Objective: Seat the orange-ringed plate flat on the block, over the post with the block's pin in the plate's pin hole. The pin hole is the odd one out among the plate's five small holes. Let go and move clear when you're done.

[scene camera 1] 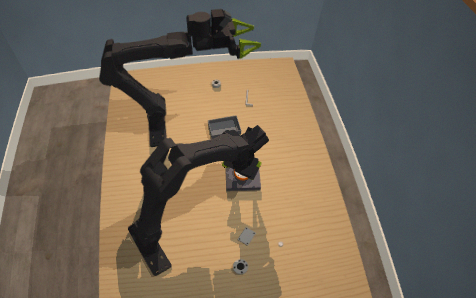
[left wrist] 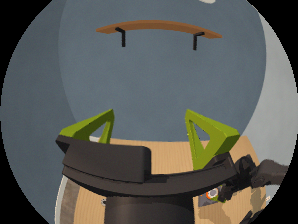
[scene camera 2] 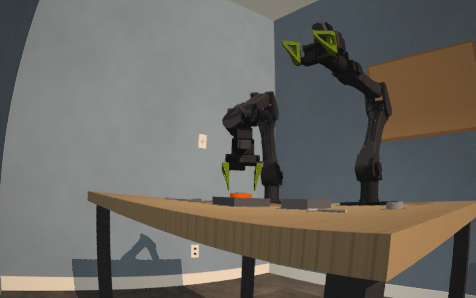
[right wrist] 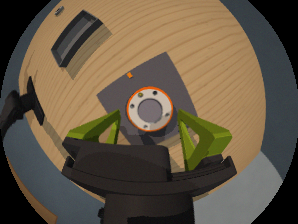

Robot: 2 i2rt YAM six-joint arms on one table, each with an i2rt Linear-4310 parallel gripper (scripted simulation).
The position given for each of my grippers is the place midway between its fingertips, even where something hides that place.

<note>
I see my left gripper (scene camera 2: 297,37), my right gripper (right wrist: 148,113), a grey block (right wrist: 160,72) and a dark grey tray (right wrist: 61,51).
My left gripper shows as well in scene camera 1 (scene camera 1: 257,36) and in the left wrist view (left wrist: 149,113). The left wrist view misses the dark grey tray, which is hidden by my left gripper.
</note>
